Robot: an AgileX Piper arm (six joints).
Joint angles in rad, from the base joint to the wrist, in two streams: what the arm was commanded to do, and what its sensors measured. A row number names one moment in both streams.
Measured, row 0:
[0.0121 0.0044 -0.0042 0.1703 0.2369 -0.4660]
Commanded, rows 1 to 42:
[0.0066 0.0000 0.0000 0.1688 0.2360 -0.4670]
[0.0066 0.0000 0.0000 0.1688 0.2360 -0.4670]
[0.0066 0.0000 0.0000 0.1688 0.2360 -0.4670]
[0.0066 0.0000 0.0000 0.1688 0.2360 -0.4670]
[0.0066 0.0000 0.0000 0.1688 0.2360 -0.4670]
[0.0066 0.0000 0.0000 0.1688 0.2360 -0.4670]
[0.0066 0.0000 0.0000 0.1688 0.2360 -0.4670]
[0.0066 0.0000 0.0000 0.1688 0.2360 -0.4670]
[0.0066 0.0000 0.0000 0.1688 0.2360 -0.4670]
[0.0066 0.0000 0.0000 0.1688 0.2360 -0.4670]
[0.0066 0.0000 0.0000 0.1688 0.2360 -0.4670]
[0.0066 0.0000 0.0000 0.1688 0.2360 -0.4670]
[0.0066 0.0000 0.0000 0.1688 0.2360 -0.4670]
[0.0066 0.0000 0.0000 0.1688 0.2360 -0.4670]
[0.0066 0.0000 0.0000 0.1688 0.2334 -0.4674]
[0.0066 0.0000 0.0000 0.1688 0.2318 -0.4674]
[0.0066 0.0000 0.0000 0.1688 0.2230 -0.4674]
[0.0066 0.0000 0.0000 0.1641 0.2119 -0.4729]
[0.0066 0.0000 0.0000 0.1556 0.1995 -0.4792]
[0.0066 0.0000 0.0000 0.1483 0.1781 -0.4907]
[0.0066 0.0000 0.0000 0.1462 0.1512 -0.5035]
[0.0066 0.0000 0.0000 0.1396 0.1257 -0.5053]
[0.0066 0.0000 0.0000 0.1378 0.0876 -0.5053]
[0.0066 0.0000 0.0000 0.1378 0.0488 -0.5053]
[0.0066 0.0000 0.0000 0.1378 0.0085 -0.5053]
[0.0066 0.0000 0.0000 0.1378 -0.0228 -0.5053]
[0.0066 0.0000 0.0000 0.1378 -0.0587 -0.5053]
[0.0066 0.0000 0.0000 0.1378 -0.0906 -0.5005]
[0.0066 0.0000 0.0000 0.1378 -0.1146 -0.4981]
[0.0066 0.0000 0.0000 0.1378 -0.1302 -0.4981]
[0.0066 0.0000 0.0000 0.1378 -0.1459 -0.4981]
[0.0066 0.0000 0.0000 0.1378 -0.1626 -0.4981]
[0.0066 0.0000 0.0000 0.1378 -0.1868 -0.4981]
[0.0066 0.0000 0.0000 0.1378 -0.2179 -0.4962]
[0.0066 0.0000 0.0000 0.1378 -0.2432 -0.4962]
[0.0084 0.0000 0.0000 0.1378 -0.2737 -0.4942]
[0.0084 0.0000 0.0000 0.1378 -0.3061 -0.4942]
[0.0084 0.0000 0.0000 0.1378 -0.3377 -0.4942]
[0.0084 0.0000 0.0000 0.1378 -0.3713 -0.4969]
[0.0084 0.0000 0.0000 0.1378 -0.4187 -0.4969]
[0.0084 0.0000 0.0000 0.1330 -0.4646 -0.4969]
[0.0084 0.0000 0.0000 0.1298 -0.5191 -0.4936]
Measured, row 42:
[0.0121 0.0044 -0.0042 0.1450 -0.3320 -0.4957]
